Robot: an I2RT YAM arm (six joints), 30 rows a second.
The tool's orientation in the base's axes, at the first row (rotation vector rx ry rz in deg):
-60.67, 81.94, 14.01
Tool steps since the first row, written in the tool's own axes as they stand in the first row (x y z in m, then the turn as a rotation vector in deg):
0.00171, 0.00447, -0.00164, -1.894, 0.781, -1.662
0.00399, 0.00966, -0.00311, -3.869, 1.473, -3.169
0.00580, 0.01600, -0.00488, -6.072, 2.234, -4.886
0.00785, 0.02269, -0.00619, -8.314, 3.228, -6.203
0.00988, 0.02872, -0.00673, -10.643, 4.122, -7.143
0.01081, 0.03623, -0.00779, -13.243, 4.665, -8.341
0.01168, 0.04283, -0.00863, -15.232, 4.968, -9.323
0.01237, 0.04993, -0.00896, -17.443, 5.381, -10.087
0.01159, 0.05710, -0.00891, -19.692, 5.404, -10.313
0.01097, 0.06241, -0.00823, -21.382, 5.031, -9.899
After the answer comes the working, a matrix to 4 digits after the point.
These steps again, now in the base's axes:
-0.00393, 0.00055, -0.00314, -2.061, 0.092, 1.644
-0.00813, 0.00137, -0.00713, -3.970, 0.281, 3.368
-0.01345, 0.00282, -0.01116, -6.116, 0.459, 5.302
-0.01865, 0.00468, -0.01565, -8.164, 1.067, 7.087
-0.02287, 0.00673, -0.01998, -9.903, 1.924, 8.917
-0.02871, 0.00972, -0.02390, -11.623, 2.525, 11.191
-0.03377, 0.01239, -0.02741, -12.905, 2.876, 12.993
-0.03888, 0.01577, -0.03108, -14.160, 3.540, 14.897
-0.04407, 0.02011, -0.03358, -14.784, 4.386, 16.898
-0.04749, 0.02379, -0.03552, -14.580, 5.219, 18.457

The tool's axes in the first row as the columns of a matrix, in the base's axes (rounded; the answer above uses it unrounded):
0.2017, -0.7070, 0.6779
-0.4416, 0.5521, 0.7072
-0.8742, -0.4420, -0.2008

